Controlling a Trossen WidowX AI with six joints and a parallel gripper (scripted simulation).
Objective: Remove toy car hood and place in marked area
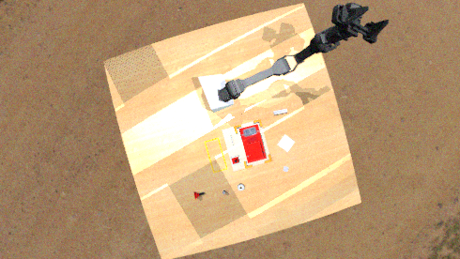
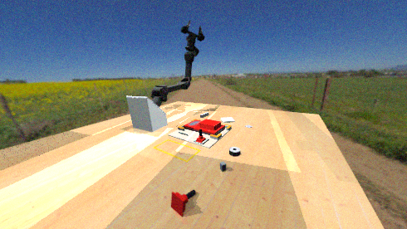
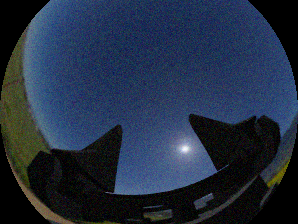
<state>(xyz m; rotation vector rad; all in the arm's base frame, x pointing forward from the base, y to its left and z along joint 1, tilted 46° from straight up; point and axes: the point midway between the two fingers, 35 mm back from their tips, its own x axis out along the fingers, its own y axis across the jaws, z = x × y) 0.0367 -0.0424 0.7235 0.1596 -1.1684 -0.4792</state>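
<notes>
The red hood lies 640 mm below my gripper tip, 390 mm ahead of it and 370 mm to the right of it. Also, from my gripper tip: white base plate: 670 mm below, 390 mm to the right, 370 mm ahead; then black-and-white ring: 680 mm below, 590 mm ahead, 480 mm to the right.
</notes>
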